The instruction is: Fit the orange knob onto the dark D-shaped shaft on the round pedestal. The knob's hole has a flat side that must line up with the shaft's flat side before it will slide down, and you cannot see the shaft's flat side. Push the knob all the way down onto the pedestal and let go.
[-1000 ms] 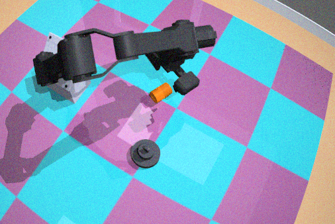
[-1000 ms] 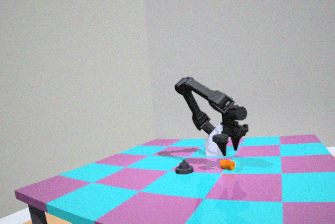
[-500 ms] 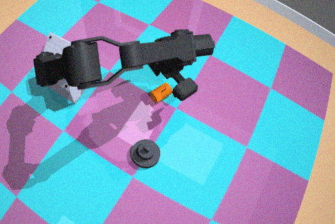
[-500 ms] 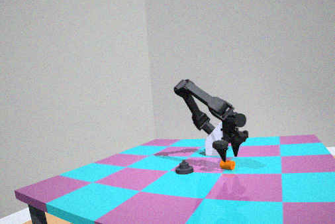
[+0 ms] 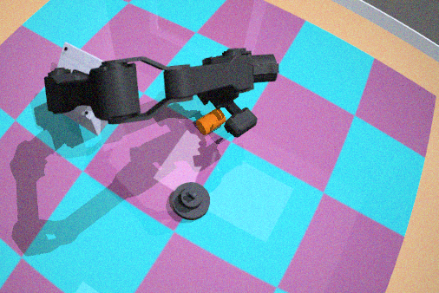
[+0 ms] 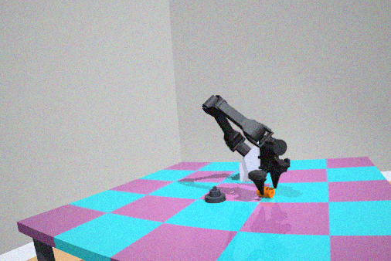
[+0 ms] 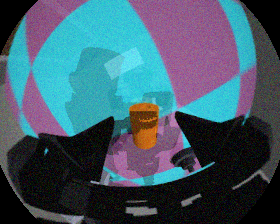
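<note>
Now: the orange knob 10 mm to the right of my gripper tip and 10 mm behind it. The rest, counted from my gripper tip: dark round pedestal (210 mm to the right, 30 mm ahead, 10 mm above).
</note>
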